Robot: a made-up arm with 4 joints.
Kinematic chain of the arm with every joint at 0, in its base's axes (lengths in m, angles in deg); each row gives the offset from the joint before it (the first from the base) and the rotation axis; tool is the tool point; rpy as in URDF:
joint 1: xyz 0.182 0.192 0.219 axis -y
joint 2: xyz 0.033 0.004 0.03 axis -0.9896 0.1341 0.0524
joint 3: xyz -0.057 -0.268 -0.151 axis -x
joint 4: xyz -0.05 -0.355 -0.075 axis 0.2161 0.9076 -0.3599
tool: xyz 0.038 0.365 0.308 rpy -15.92 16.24 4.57
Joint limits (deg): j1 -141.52..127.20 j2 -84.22..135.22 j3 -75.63..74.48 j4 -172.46..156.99
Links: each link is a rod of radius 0.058 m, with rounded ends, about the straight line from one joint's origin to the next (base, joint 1, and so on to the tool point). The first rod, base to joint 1, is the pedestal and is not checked.
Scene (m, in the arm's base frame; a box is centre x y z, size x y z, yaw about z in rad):
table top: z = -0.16
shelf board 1: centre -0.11 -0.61 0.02 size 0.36 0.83 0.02 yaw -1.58
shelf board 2: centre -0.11 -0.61 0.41 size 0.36 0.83 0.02 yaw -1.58
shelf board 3: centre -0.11 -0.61 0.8 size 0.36 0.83 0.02 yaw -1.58
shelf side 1: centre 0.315 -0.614 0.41 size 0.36 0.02 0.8 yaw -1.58
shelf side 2: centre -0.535 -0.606 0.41 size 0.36 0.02 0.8 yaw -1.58
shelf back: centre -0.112 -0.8 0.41 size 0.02 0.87 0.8 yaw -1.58
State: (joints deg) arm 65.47 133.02 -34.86 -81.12
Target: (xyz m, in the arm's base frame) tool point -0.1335 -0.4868 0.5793
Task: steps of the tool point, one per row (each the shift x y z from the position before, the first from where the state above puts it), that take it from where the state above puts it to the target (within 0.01 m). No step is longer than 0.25 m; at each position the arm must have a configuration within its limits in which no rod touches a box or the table.
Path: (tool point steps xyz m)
1: -0.0566 -0.1476 0.1106
2: 0.0006 -0.1533 0.1268
3: 0.0603 -0.1493 0.1193
4: 0.1121 -0.1359 0.0901
5: 0.1481 -0.1140 0.0455

